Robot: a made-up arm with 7 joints.
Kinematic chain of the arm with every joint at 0, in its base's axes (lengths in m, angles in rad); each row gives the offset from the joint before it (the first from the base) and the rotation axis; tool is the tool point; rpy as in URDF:
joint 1: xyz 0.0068 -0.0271 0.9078 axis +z
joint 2: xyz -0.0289 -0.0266 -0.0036 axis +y
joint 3: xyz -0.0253 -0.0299 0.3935 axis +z
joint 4: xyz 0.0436 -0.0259 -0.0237 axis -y
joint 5: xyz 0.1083 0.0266 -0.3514 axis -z
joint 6: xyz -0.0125 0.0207 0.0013 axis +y
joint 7: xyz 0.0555 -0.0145 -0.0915 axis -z
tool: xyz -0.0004 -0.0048 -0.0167 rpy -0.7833 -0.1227 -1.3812
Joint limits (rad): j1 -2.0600..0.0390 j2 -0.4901..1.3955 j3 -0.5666..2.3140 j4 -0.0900..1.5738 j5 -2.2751..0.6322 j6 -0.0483..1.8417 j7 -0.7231..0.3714
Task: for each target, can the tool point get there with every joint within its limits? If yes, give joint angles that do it. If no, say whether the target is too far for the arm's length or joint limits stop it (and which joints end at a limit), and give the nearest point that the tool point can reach.
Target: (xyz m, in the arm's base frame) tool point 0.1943 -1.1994 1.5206
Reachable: no: too far | nearest point 0.1075 -0.6566 1.2436 | short by 0.616 m
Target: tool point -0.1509 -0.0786 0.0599
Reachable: no: joint limits stop it (at a limit: joint 1, joint 2, joint 5, joint 7) | nearest point -0.1760 -0.1812 0.4766 | short by 0.430 m
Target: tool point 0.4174 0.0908 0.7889
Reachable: yes | joints -0.2541 0.7122 0.5851 0.8933 -0.3133 0.2382 -0.0351
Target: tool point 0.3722 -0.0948 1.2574
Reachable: yes | joints -0.3353 -0.2334 0.2851 1.1426 -0.9479 0.6875 0.1938
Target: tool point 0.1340 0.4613 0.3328
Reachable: no: joint limits stop it (at a limit: joint 1, joint 2, joint 5, joint 7) | nearest point 0.2206 0.2540 0.5918 | short by 0.343 m
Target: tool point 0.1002 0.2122 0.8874
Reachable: yes | joints -0.6184 1.1332 1.5016 0.3081 0.3732 0.2173 -0.3613
